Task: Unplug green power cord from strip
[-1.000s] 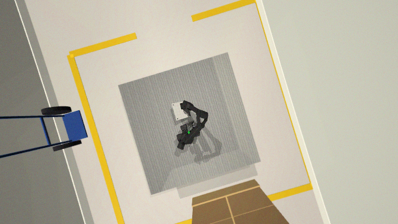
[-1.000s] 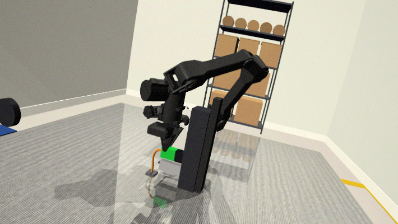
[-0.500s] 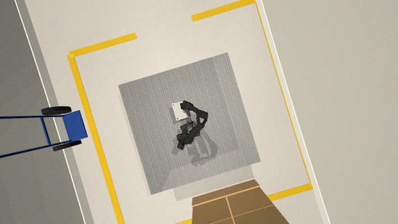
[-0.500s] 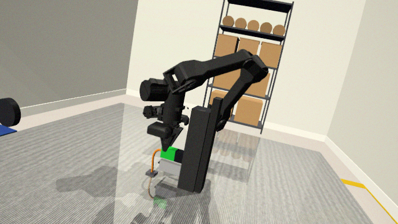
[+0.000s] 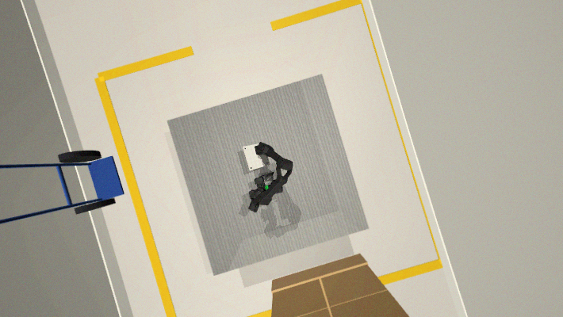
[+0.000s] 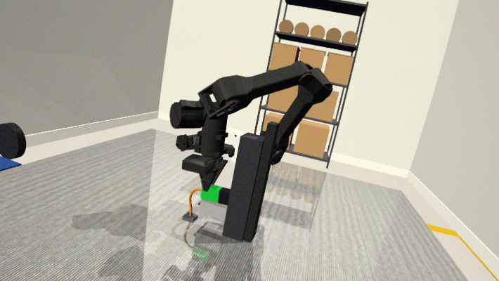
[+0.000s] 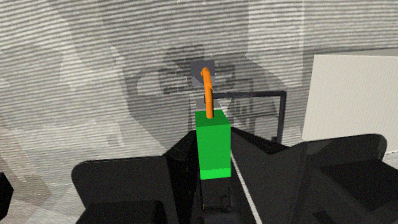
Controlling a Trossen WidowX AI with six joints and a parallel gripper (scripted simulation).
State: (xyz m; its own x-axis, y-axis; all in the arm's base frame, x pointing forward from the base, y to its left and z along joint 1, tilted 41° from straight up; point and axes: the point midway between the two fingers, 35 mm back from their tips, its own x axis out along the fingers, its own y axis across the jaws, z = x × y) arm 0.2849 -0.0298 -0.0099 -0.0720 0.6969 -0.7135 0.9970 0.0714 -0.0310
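Now: the green plug 30 mm to the left of my gripper tip. From my gripper tip the other things lie so: small grey anchor 90 mm below, 40 mm to the right.
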